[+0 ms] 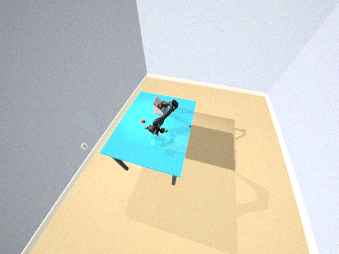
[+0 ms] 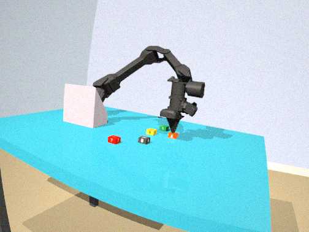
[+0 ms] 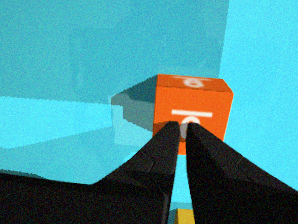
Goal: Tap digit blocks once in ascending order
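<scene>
My gripper tip is 10 mm above the orange block. Round my gripper tip: green block (90 mm to the left, 70 mm behind, 10 mm below); dark grey block (150 mm to the right, 60 mm behind, 10 mm below); yellow block (90 mm behind, 20 mm to the right, 10 mm below).
</scene>
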